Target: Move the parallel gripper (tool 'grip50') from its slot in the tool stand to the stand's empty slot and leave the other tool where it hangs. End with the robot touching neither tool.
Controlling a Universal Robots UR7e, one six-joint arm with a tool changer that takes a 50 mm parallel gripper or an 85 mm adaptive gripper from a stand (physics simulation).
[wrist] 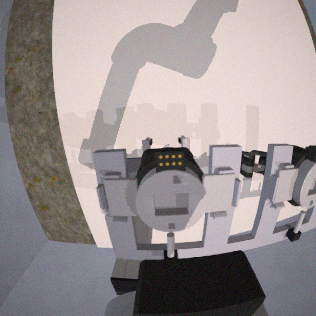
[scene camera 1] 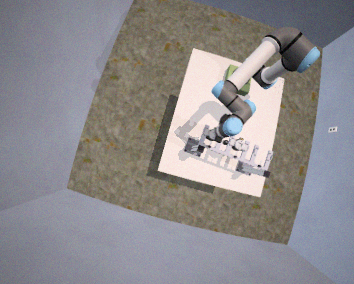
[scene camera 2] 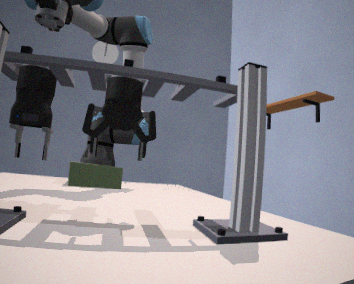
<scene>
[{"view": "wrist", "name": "parallel gripper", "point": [170, 192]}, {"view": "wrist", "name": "tool stand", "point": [130, 237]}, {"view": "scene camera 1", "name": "tool stand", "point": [195, 147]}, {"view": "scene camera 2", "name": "adaptive gripper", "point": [122, 109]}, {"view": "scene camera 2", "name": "parallel gripper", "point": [35, 89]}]
</scene>
